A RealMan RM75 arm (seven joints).
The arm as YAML. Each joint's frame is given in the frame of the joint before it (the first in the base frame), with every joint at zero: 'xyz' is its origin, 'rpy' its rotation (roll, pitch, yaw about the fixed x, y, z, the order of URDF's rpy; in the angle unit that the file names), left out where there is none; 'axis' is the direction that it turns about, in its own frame. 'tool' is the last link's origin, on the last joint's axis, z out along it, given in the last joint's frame.
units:
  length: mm
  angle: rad
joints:
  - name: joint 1
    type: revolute
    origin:
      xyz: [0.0, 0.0, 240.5]
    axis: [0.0, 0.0, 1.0]
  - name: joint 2
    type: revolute
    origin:
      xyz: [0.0, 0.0, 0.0]
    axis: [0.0, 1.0, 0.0]
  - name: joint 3
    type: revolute
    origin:
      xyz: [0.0, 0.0, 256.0]
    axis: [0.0, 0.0, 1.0]
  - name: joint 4
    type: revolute
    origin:
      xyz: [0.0, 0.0, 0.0]
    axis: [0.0, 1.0, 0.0]
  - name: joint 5
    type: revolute
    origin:
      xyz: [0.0, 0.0, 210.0]
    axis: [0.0, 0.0, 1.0]
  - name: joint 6
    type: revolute
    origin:
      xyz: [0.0, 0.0, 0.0]
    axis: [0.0, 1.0, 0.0]
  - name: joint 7
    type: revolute
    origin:
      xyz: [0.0, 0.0, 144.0]
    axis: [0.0, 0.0, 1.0]
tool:
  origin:
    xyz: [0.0, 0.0, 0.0]
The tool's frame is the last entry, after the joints.
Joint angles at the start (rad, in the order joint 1, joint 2, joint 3, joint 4, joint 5, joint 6, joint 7):
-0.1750, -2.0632, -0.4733, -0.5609, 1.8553, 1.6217, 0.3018
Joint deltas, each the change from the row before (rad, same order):
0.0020, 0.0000, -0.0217, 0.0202, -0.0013, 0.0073, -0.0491
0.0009, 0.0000, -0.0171, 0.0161, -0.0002, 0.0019, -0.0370
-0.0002, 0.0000, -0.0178, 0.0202, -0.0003, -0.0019, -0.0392
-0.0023, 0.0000, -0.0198, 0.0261, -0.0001, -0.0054, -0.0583
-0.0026, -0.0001, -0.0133, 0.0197, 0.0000, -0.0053, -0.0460
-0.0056, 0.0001, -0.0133, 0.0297, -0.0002, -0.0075, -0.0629
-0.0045, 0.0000, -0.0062, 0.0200, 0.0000, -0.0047, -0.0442
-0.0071, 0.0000, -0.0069, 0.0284, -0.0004, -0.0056, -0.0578
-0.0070, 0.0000, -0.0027, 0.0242, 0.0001, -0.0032, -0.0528
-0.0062, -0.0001, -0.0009, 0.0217, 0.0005, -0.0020, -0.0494
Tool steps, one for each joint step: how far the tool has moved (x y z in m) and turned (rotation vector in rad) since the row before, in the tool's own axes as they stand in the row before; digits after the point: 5 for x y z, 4 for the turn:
-0.00056, -0.00799, 0.00037, 0.0225, 0.0056, -0.0248
-0.00067, -0.00595, 0.00047, 0.0154, 0.0017, -0.0180
-0.00126, -0.00651, 0.00060, 0.0142, -0.0018, -0.0165
-0.00177, -0.00743, 0.00105, 0.0137, -0.0045, -0.0305
-0.00128, -0.00516, 0.00088, 0.0085, -0.0044, -0.0259
-0.00174, -0.00658, 0.00126, 0.0065, -0.0073, -0.0342
-0.00100, -0.00386, 0.00084, 0.0017, -0.0051, -0.0257
-0.00109, -0.00516, 0.00128, 0.0013, -0.0065, -0.0321
-0.00064, -0.00367, 0.00119, -0.0025, -0.0049, -0.0317
-0.00038, -0.00300, 0.00093, -0.0037, -0.0045, -0.0307

